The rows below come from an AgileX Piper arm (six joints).
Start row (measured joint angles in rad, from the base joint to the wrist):
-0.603, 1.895, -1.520, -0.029, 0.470, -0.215
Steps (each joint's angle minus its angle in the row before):
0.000, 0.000, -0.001, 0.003, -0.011, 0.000
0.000, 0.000, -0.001, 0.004, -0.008, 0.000
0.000, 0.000, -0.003, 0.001, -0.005, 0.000
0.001, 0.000, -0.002, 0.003, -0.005, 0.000
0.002, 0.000, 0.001, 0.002, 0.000, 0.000
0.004, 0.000, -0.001, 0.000, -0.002, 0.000
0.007, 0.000, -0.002, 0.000, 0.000, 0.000
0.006, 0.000, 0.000, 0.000, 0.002, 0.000
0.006, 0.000, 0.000, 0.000, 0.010, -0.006
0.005, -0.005, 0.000, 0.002, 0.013, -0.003
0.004, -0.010, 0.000, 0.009, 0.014, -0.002
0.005, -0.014, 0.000, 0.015, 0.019, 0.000
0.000, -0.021, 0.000, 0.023, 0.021, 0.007
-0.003, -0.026, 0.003, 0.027, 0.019, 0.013
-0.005, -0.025, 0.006, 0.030, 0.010, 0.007
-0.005, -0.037, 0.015, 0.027, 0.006, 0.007
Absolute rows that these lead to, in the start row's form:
-0.603, 1.895, -1.521, -0.026, 0.459, -0.215
-0.603, 1.895, -1.522, -0.022, 0.451, -0.215
-0.603, 1.895, -1.525, -0.021, 0.446, -0.215
-0.602, 1.895, -1.527, -0.018, 0.441, -0.215
-0.600, 1.895, -1.526, -0.016, 0.441, -0.215
-0.596, 1.895, -1.527, -0.016, 0.439, -0.215
-0.589, 1.895, -1.529, -0.016, 0.439, -0.215
-0.583, 1.895, -1.529, -0.016, 0.441, -0.215
-0.577, 1.895, -1.529, -0.016, 0.451, -0.221
-0.572, 1.890, -1.529, -0.014, 0.464, -0.224
-0.568, 1.880, -1.529, -0.005, 0.478, -0.226
-0.563, 1.866, -1.529, 0.010, 0.497, -0.226
-0.563, 1.845, -1.529, 0.033, 0.518, -0.219
-0.566, 1.819, -1.526, 0.060, 0.537, -0.206
-0.571, 1.794, -1.520, 0.090, 0.547, -0.199
-0.576, 1.757, -1.505, 0.117, 0.553, -0.192

